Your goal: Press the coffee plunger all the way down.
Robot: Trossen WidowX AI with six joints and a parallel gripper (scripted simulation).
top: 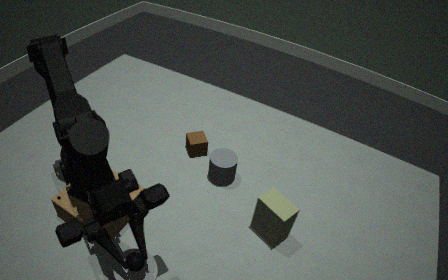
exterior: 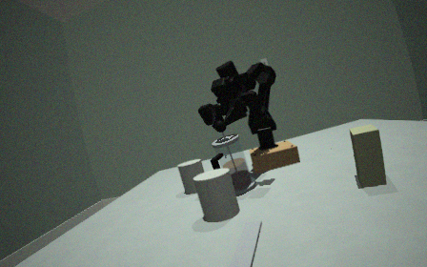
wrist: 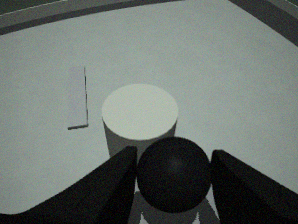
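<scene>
The coffee press is 10 mm behind my gripper tip and 100 mm below it. Also, from my gripper tip: orange cube 90 mm behind, 470 mm to the left, 160 mm below; then tall yellow box 180 mm ahead, 280 mm to the left, 130 mm below.
</scene>
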